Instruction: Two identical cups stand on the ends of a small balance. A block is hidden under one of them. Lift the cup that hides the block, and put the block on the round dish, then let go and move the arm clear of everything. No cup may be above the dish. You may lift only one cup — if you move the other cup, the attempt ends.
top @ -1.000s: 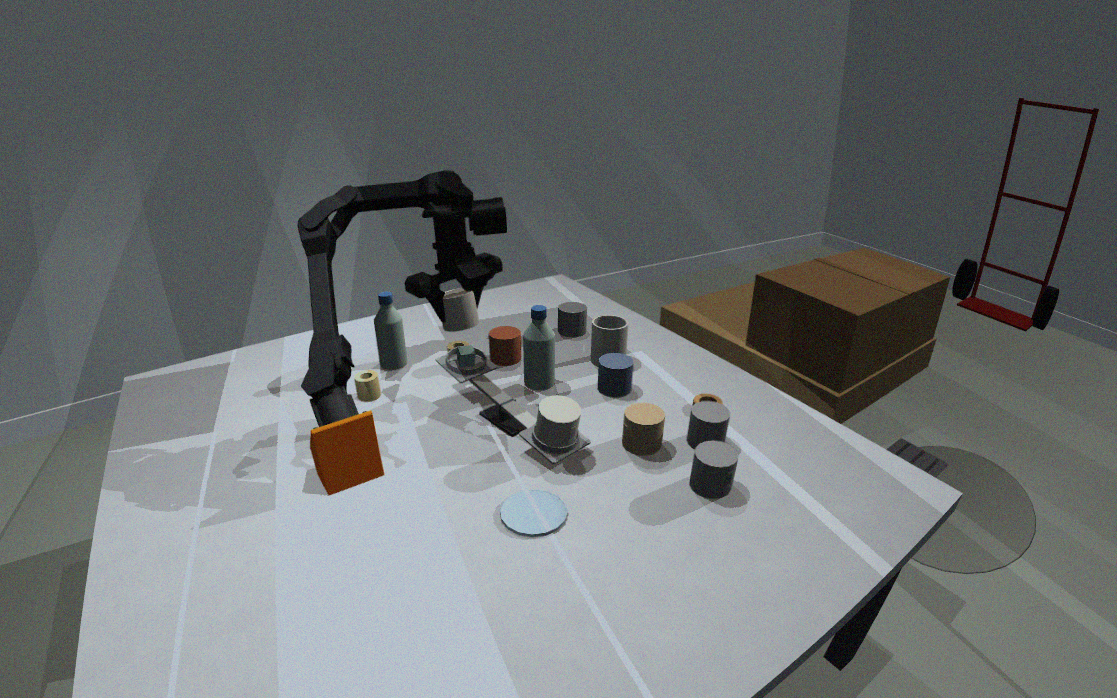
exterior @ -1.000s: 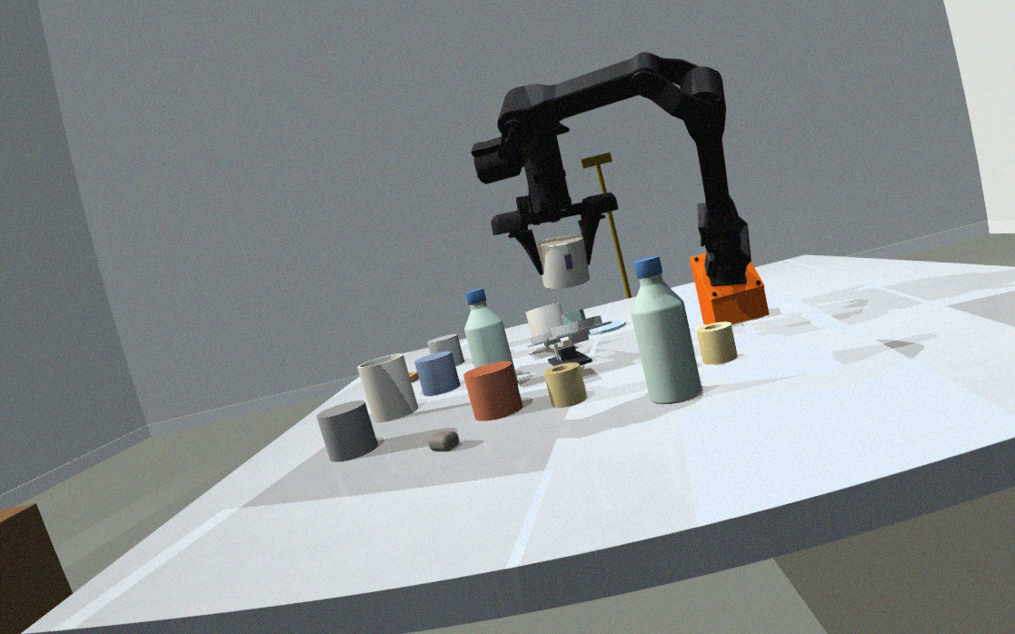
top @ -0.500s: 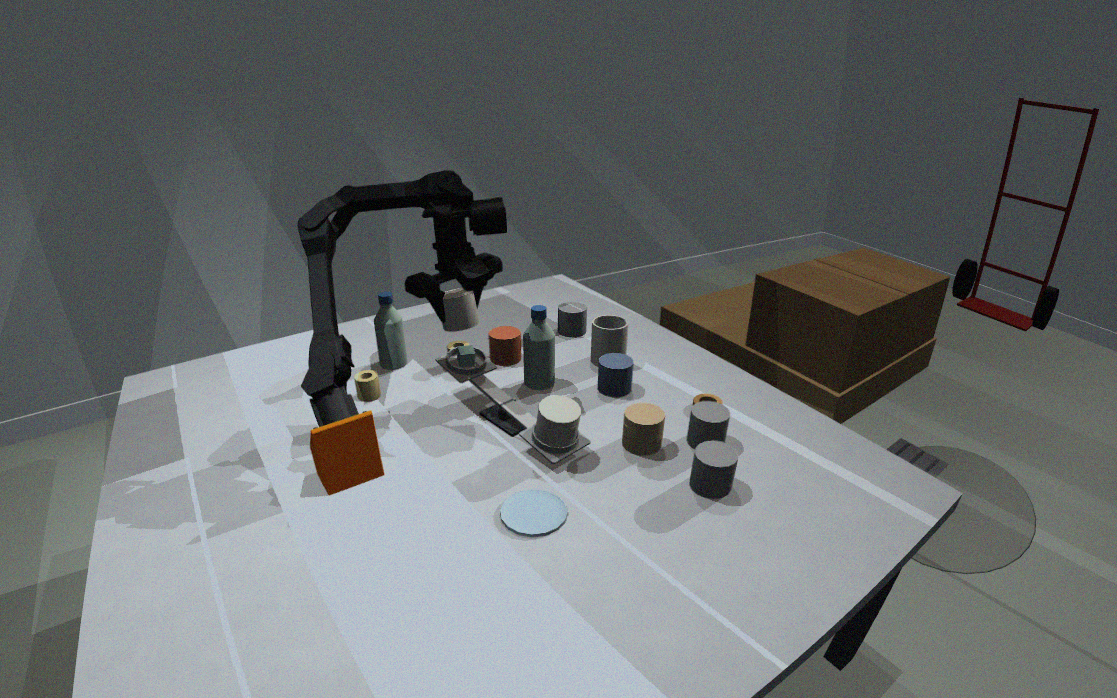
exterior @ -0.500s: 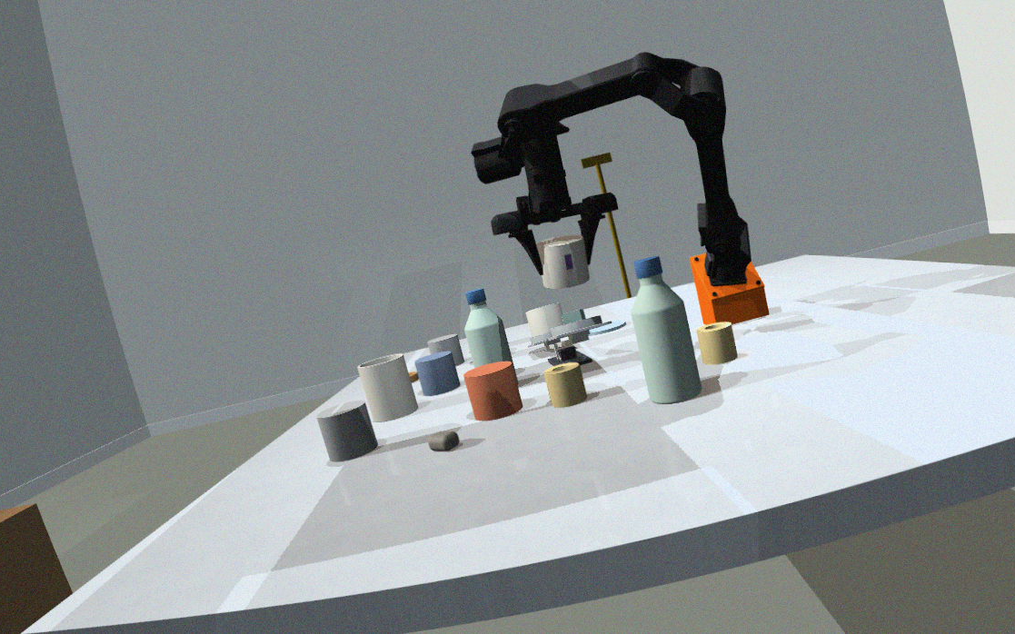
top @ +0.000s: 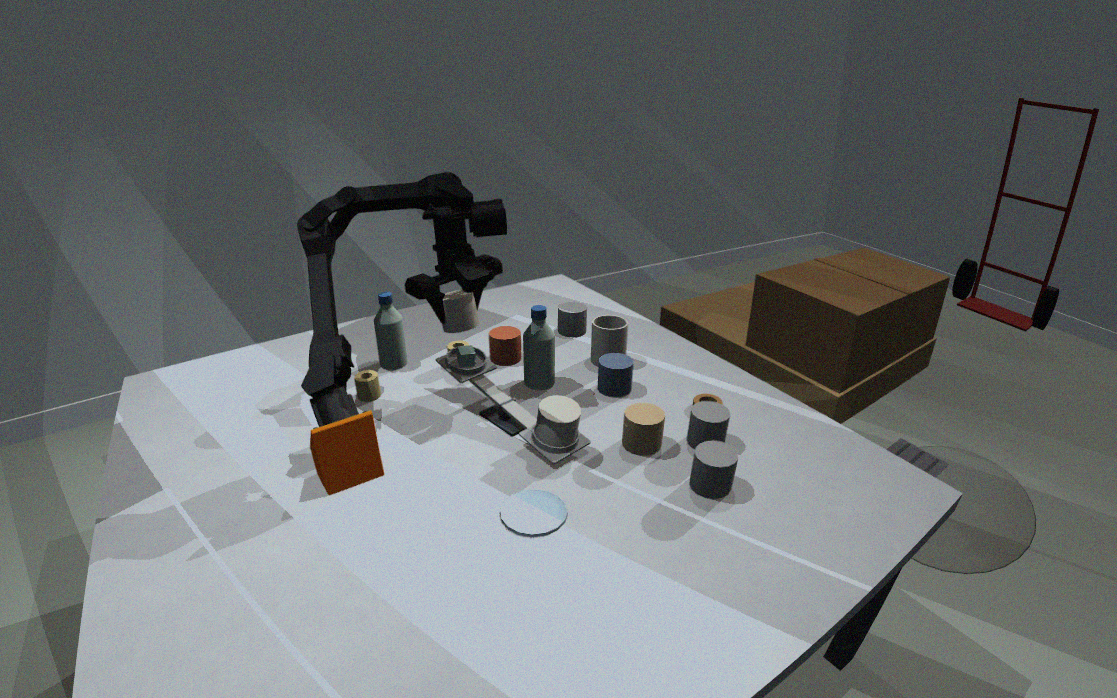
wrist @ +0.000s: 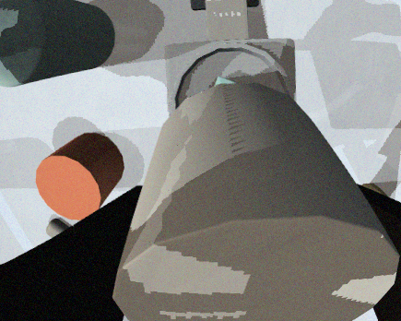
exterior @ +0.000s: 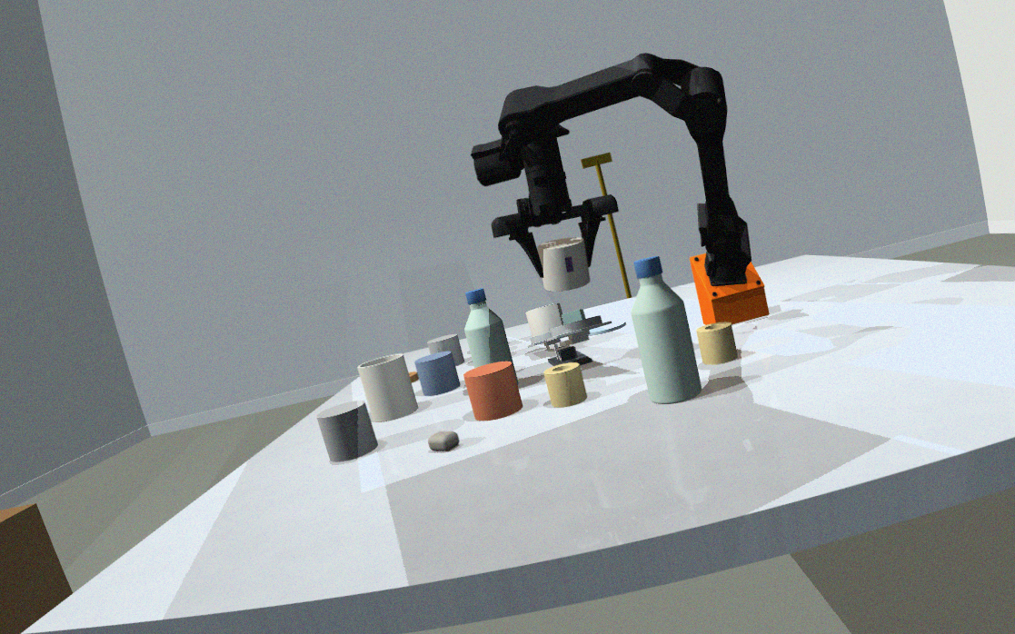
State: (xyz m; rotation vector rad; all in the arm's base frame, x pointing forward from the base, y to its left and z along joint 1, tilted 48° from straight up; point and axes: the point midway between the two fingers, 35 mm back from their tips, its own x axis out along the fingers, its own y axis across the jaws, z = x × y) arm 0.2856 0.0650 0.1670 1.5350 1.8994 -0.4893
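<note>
The teal block is 80 mm below my gripper tip and 10 mm to the right of it. From my gripper tip the other things lie so: cream cup: 280 mm to the right, 110 mm below, 80 mm ahead; then round dish: 390 mm to the right, 160 mm below, 40 mm behind.
</note>
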